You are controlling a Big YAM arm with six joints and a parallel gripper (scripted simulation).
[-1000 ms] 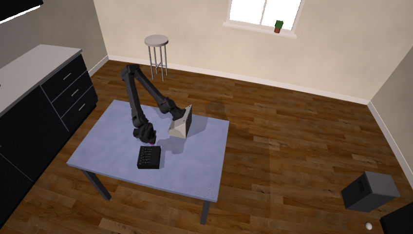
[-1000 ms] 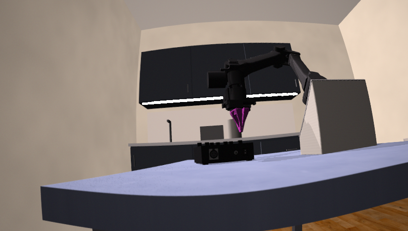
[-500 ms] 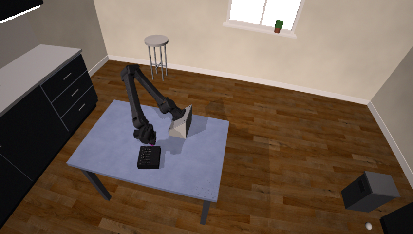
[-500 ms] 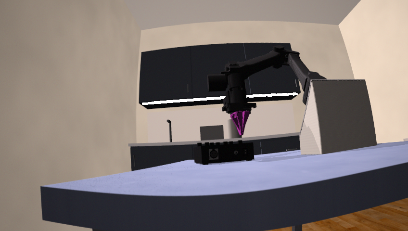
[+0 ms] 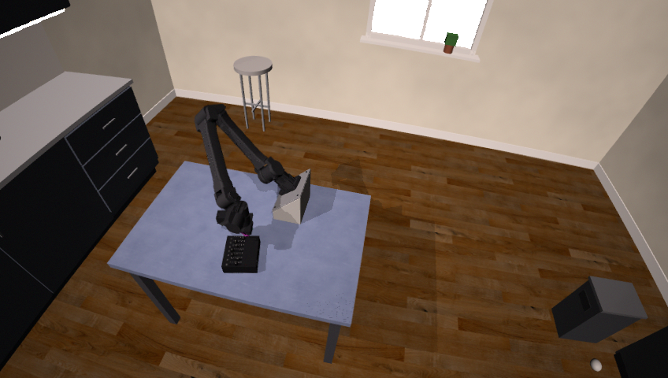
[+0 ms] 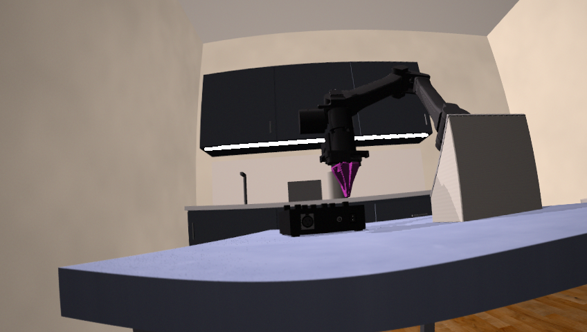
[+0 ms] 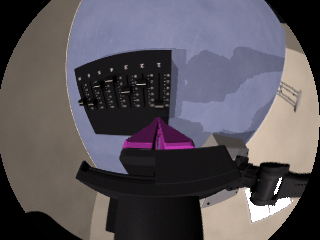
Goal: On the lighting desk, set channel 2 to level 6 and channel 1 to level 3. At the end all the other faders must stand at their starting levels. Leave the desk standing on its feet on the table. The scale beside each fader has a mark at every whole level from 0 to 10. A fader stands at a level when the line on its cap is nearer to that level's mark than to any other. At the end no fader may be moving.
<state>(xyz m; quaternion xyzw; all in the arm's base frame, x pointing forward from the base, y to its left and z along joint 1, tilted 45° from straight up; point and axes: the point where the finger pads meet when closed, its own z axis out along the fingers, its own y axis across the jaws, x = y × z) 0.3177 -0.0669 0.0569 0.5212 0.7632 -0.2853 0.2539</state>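
The fader lies 20 mm to the right of my hand, 20 mm below it and 10 mm ahead of it.
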